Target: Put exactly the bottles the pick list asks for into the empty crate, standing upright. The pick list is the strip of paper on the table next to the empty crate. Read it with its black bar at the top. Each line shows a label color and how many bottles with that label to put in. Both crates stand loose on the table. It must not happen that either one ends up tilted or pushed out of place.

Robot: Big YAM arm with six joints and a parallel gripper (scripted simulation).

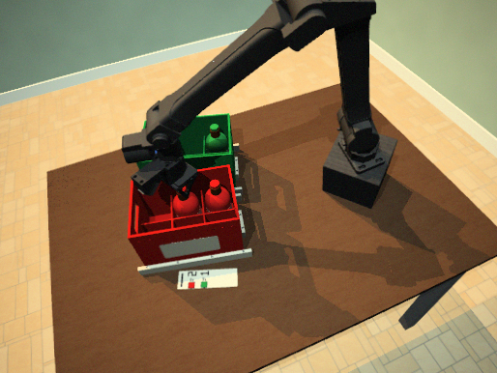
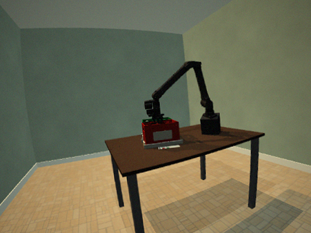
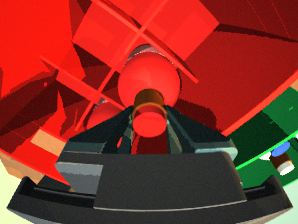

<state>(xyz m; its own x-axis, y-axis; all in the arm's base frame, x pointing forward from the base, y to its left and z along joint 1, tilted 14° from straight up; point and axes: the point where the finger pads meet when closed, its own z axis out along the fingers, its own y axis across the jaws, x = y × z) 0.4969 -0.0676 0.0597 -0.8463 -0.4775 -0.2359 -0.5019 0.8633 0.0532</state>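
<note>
My gripper is now 10 mm short of the red crate, 50 mm to the right of it and 60 mm above it. Also, from my hand: blue-capped bottle 50 mm ahead, 160 mm to the right, 60 mm below; then red bottle 90 mm behind, 10 mm to the left, 60 mm below; then green crate 50 mm behind, 180 mm to the right, 60 mm below.
</note>
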